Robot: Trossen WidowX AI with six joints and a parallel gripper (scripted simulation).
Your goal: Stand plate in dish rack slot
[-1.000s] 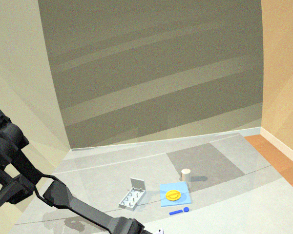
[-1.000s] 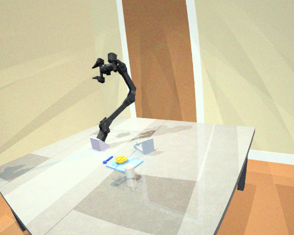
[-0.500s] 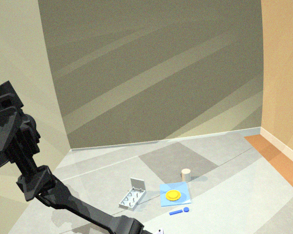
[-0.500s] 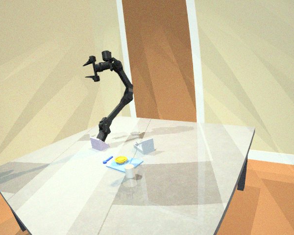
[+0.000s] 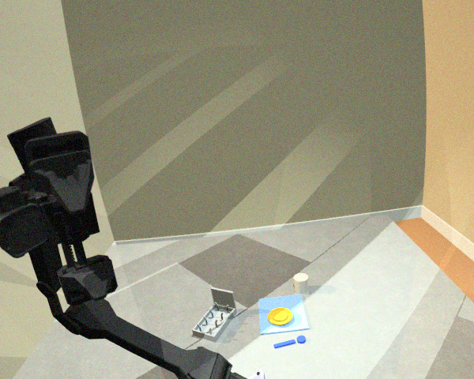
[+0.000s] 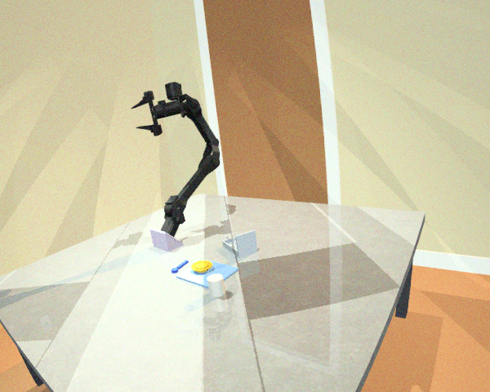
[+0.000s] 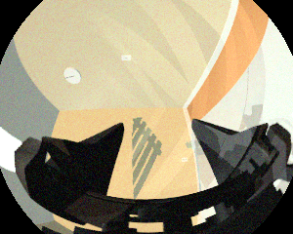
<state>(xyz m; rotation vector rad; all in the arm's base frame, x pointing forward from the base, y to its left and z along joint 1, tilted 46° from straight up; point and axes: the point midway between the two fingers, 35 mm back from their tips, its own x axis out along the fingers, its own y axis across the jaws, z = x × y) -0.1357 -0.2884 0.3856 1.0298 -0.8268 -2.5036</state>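
My gripper tip is 49 cm above the yellow plate, 47 cm short of it and 10 cm to the left of it. From my gripper tip the other things lie so: white cup (61 cm ahead, 48 cm below, 16 cm to the right); blue spoon (50 cm below, 39 cm ahead, 14 cm to the right); grey dish rack (48 cm below, 46 cm ahead, 8 cm to the left).
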